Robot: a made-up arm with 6 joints. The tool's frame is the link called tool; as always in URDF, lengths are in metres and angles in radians. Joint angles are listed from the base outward.
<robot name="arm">
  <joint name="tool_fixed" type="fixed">
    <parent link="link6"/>
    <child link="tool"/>
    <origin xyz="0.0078 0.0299 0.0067" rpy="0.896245 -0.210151 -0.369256"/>
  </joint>
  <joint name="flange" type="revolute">
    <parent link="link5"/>
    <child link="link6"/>
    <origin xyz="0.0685 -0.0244 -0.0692"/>
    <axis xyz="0 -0.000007 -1"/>
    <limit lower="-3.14" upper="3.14"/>
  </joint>
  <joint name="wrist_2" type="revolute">
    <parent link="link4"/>
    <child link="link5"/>
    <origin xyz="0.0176 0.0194 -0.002"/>
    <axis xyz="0 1 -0.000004"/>
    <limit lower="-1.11" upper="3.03"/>
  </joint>
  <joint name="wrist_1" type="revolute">
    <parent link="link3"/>
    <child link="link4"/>
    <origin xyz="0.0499 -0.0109 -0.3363"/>
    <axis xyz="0 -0.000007 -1"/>
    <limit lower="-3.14" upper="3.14"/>
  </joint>
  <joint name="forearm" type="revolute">
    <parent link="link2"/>
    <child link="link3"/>
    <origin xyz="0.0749 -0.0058 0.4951"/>
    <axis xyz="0 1 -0.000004"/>
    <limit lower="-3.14" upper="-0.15"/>
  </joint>
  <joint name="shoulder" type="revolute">
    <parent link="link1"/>
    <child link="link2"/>
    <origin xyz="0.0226 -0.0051 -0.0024"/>
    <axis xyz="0 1 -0.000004"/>
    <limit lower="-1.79" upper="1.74"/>
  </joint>
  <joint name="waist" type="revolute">
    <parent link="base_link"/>
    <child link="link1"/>
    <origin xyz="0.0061 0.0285 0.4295"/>
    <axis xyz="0 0 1"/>
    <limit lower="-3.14" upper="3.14"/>
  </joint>
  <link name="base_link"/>
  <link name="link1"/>
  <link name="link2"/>
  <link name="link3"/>
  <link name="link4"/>
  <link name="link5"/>
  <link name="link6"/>
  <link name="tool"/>
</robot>
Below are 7 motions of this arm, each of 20 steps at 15 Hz.
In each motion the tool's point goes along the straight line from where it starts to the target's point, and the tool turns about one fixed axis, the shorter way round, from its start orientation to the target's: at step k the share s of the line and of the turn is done. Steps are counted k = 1, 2, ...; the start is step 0. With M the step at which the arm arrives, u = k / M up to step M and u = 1 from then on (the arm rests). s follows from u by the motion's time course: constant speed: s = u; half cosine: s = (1 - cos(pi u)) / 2; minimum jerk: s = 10 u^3 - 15 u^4 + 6 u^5.
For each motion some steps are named. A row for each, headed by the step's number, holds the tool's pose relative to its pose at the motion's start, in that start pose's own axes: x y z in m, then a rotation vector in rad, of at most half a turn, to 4 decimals.
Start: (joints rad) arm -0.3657 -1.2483 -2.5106 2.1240 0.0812 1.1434
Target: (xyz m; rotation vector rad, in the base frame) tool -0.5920 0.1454 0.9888 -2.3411 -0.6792 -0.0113
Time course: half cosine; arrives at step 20
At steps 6, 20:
6: 0.0098 0.0049 0.0023 0.0515 -0.0673 -0.0418
20: 0.0474 0.0236 0.0111 0.2498 -0.3266 -0.2027

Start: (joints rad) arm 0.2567 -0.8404 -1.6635 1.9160 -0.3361 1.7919
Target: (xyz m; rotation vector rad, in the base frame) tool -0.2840 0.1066 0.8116 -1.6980 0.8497 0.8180
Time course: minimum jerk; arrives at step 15
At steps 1, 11, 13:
1: 0.0007 0.0007 0.0007 0.0013 0.0030 0.0018
11: 0.2207 0.2265 0.2354 0.4386 0.9933 0.5792
13: 0.2465 0.2530 0.2629 0.4899 1.1094 0.6469

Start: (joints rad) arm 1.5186 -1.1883 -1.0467 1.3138 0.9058 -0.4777
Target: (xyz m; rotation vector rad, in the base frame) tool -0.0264 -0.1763 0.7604 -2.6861 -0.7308 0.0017
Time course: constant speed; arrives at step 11
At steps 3, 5, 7, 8, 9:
3: -0.0573 0.0087 0.0414 0.1579 -0.1641 -0.0258
5: -0.0956 0.0145 0.0690 0.2631 -0.2735 -0.0430
7: -0.1338 0.0204 0.0966 0.3683 -0.3829 -0.0602
8: -0.1529 0.0233 0.1104 0.4209 -0.4376 -0.0688
9: -0.1720 0.0262 0.1241 0.4736 -0.4923 -0.0774

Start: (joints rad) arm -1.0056 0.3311 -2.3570 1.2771 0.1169 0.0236
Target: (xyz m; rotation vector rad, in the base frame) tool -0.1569 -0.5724 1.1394 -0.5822 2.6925 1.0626
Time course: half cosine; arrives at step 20
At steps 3, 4, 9, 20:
3: 0.0200 0.0080 -0.0004 -0.0208 -0.0143 0.0048
4: 0.0350 0.0140 -0.0007 -0.0364 -0.0251 0.0085
9: 0.1546 0.0620 -0.0032 -0.1610 -0.1107 0.0374
20: 0.3665 0.1471 -0.0075 -0.3817 -0.2625 0.0886

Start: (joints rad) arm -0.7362 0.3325 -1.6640 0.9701 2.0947 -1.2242
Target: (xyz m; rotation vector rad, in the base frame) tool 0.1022 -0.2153 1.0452 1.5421 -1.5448 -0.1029
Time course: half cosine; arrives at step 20
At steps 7, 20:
7: -0.0749 0.0675 -0.0717 -0.1063 -0.2023 0.2136
20: -0.2743 0.2472 -0.2627 -0.3893 -0.7411 0.7824

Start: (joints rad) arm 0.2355 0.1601 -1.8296 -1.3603 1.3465 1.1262
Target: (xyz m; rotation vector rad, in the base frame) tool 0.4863 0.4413 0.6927 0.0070 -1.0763 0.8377
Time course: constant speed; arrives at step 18
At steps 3, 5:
3: -0.0486 0.0451 0.0352 0.1312 0.0711 0.1002
5: -0.0809 0.0752 0.0587 0.2187 0.1185 0.1669

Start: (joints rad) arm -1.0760 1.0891 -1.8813 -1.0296 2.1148 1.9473
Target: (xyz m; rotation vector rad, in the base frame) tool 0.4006 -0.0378 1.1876 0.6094 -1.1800 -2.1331
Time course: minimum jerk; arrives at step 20
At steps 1, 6, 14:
1: 0.0008 -0.0008 0.0006 0.0013 0.0017 -0.0012
6: 0.1113 -0.1150 0.0787 0.1845 0.2398 -0.1647
14: 0.5710 -0.5901 0.4037 0.9470 1.2308 -0.8452

